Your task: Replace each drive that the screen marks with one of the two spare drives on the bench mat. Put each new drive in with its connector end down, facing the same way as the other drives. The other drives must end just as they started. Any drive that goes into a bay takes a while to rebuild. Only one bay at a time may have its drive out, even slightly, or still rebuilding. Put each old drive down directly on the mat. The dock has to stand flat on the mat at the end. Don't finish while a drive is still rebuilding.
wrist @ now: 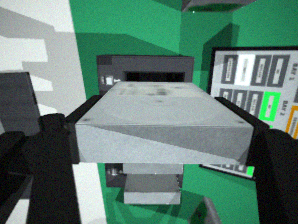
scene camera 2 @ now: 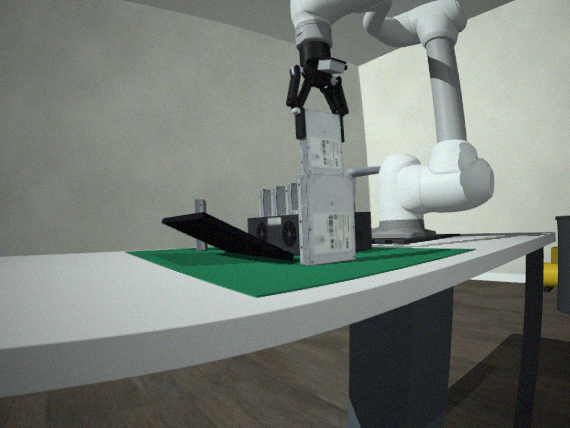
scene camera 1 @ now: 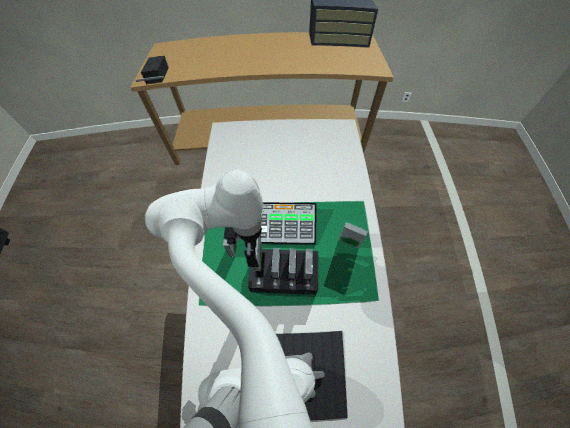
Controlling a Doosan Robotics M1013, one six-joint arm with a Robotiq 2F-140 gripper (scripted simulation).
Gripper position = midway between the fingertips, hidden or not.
Note:
In view: my gripper [scene camera 2: 321, 140] and a green mat [scene camera 1: 346, 274].
My gripper also shows in the wrist view [wrist: 157, 110]. The green mat also shows in the wrist view [wrist: 184, 35].

